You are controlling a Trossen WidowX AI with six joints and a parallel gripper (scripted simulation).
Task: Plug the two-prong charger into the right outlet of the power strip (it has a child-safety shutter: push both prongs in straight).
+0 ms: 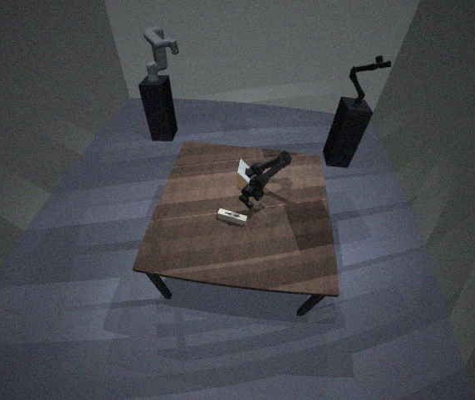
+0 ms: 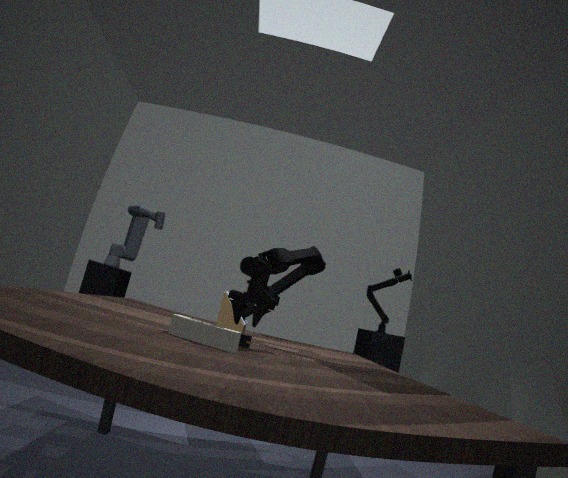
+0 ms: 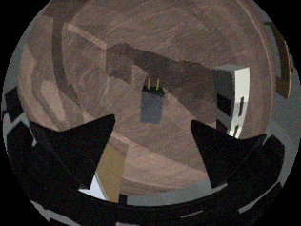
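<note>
Now: the dark two-prong charger 5 cm below my gripper tip, 1 cm to the left of it and 1 cm ahead of it.
</note>
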